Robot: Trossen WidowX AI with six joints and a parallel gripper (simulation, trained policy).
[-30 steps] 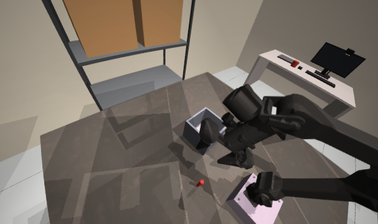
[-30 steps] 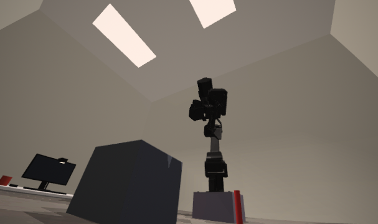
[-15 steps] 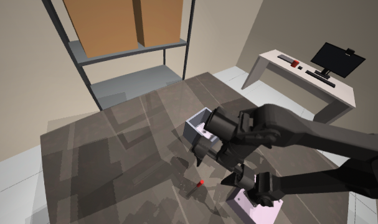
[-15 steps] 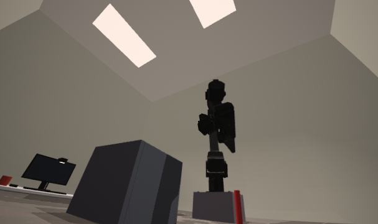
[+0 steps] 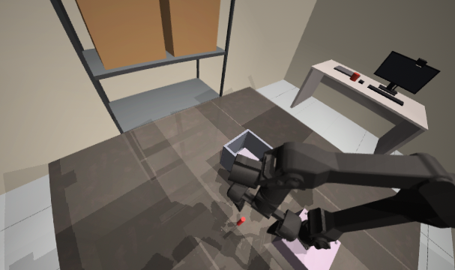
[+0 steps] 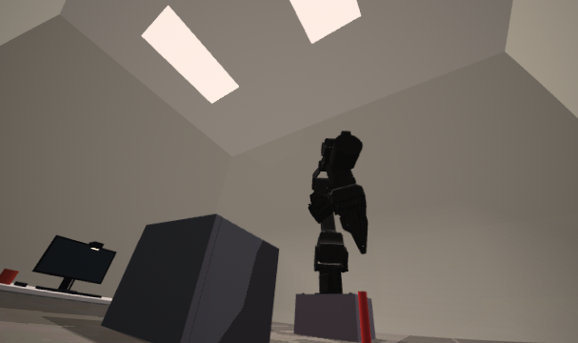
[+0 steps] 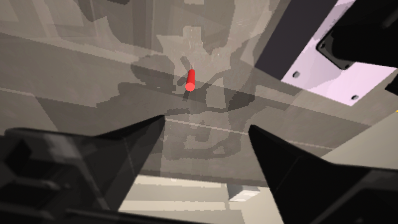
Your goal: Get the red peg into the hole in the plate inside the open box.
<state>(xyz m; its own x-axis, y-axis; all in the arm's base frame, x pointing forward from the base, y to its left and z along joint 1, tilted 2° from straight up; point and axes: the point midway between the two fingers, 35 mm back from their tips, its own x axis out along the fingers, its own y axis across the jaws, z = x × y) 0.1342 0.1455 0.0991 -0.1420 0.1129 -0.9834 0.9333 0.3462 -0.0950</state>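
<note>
Now: the red peg 2 cm ahead of my gripper tip and 11 cm below it.
</note>
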